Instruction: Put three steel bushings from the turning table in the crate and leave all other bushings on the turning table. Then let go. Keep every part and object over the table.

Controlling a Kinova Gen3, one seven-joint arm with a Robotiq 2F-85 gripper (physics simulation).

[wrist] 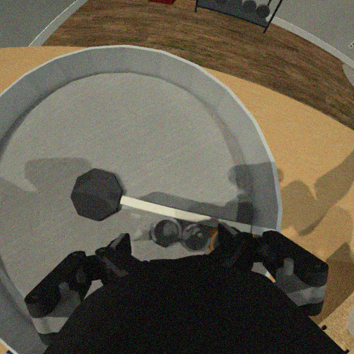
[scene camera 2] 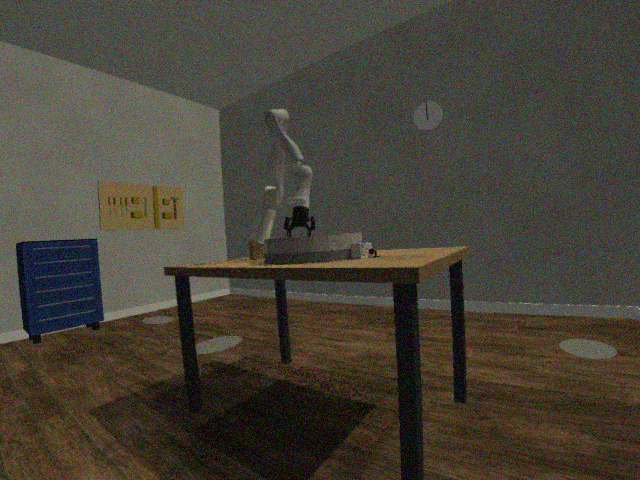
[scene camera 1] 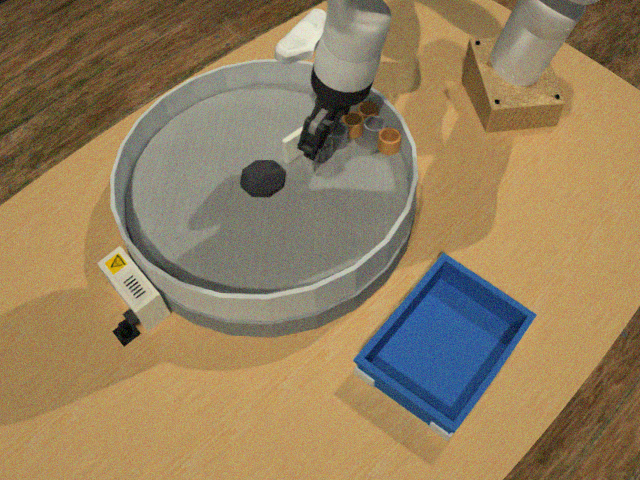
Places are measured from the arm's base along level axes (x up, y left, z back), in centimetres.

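Pixels of known places: gripper, fingertip midpoint: [scene camera 1: 326, 132]; arm's base, origin of the base link: [scene camera 2: 259, 243] [scene camera 1: 516, 62].
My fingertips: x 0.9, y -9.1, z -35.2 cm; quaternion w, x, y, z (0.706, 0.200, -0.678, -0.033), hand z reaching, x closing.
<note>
Ahead of a thing's pixels: the offset from my fingertips to its top centre. "*": to the spot under its first point.
The round grey turning table [scene camera 1: 217, 129] [scene camera 2: 310, 249] [wrist: 115, 110] holds several bushings near its rim. One steel bushing {dx -1.4, dy +2.5, dz +7.2 cm} [scene camera 1: 373, 124] stands among the copper-coloured ones; two more steel bushings show in the wrist view, one [wrist: 166, 233] nearer the hub and one [wrist: 195, 237] beside it. Copper-coloured bushings [scene camera 1: 389, 141], {dx -1.4, dy -0.3, dz +5.6 cm} [scene camera 1: 353, 125], {dx -1.4, dy -0.3, dz +8.8 cm} [scene camera 1: 369, 109] stand near the rim; part of one [wrist: 214, 241] shows by the right finger in the wrist view. My gripper [scene camera 1: 314, 153] [scene camera 2: 300, 235] [wrist: 174, 238] is open and empty, low over the two steel bushings, partly hiding them in scene camera 1. The blue crate {dx -4.2, dy +31.2, dz -9.5 cm} [scene camera 1: 442, 335] is empty.
A white bar {* dx -0.8, dy -2.0, dz -4.6 cm} [scene camera 1: 292, 146] [wrist: 160, 208] runs from near the dark hub {dx -3.1, dy -2.5, dz -10.0 cm} [scene camera 1: 262, 178] [wrist: 96, 194] beside the bushings. The turning table's raised wall surrounds them. A white box {* dx -3.4, dy -0.8, dz -33.2 cm} [scene camera 1: 135, 286] with a warning label adjoins the wall. The arm's wooden base block [scene camera 1: 522, 113] stands behind.
</note>
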